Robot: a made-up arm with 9 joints. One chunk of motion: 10 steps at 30 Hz.
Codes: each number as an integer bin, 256 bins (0 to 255) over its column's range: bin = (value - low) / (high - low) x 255, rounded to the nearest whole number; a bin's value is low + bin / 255 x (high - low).
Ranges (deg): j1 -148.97..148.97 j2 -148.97..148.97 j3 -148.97..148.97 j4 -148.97..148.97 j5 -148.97..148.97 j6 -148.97..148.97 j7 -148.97..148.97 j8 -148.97..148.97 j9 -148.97..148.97
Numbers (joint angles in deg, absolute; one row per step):
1: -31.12 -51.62 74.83 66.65 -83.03 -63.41 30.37 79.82 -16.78
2: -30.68 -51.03 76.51 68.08 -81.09 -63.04 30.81 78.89 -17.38
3: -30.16 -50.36 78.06 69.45 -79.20 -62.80 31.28 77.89 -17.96
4: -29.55 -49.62 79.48 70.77 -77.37 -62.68 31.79 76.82 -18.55
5: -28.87 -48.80 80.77 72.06 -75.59 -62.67 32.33 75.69 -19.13
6: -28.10 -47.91 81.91 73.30 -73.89 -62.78 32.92 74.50 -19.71
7: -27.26 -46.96 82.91 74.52 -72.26 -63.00 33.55 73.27 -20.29
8: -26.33 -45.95 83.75 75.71 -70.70 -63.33 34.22 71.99 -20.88
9: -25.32 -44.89 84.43 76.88 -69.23 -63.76 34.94 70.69 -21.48
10: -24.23 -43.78 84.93 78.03 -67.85 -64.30 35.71 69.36 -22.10
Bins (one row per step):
1: 101 83 192 185 56 73 153 196 113
2: 101 84 193 186 58 74 154 195 113
3: 102 84 194 187 60 74 154 194 112
4: 102 85 196 188 61 74 155 193 112
5: 103 86 197 189 63 74 155 192 111
6: 103 86 198 190 64 74 156 191 111
7: 104 87 198 191 66 74 156 190 110
8: 105 88 199 192 67 73 157 189 110
9: 106 89 200 193 68 73 157 188 109
10: 107 90 200 194 69 72 158 187 109

